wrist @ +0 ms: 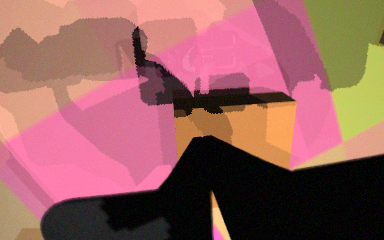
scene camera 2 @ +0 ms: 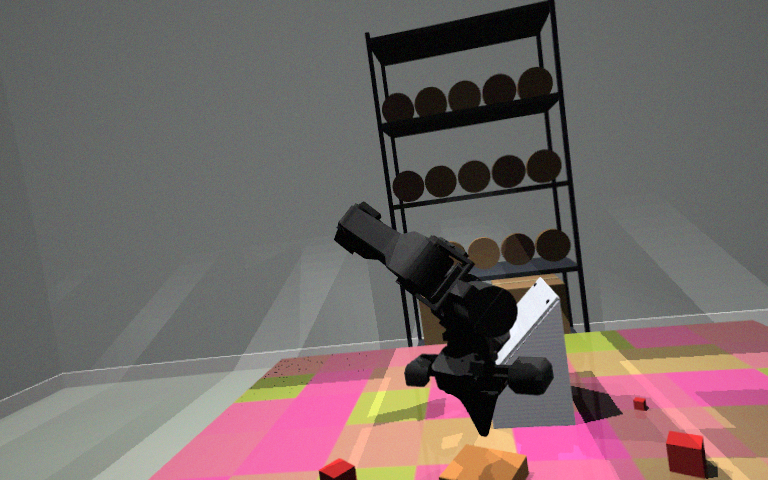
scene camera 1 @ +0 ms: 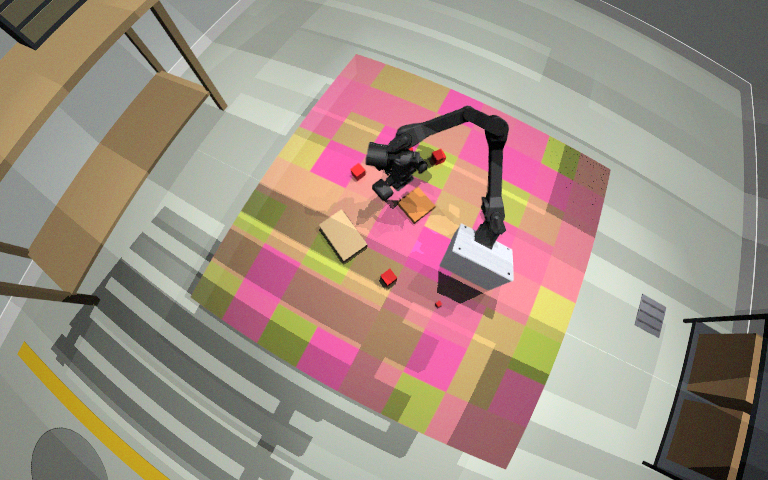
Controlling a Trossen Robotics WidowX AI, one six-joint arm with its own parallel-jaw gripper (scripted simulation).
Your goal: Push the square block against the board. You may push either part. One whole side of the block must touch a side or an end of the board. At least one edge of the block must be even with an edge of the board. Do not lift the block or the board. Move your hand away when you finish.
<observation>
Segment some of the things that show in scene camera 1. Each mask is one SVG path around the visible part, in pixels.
The gripper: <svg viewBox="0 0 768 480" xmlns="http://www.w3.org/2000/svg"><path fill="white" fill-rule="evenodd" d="M428 165L420 157L419 164L412 164L411 170L407 173L396 172L392 166L393 160L390 160L390 164L387 164L385 167L375 166L378 171L384 169L389 177L386 178L386 181L380 179L374 183L372 190L382 201L386 201L394 194L390 186L396 191L401 190L414 180L412 174L416 169L421 174L427 170Z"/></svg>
A tan board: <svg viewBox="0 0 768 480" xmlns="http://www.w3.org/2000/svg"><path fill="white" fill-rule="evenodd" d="M339 210L319 224L319 226L329 238L330 243L340 257L346 262L368 247L368 245L344 212Z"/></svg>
A square block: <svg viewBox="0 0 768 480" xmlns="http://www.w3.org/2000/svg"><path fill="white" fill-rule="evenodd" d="M419 187L397 201L397 205L414 224L430 213L435 207L434 203L426 197Z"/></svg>
</observation>
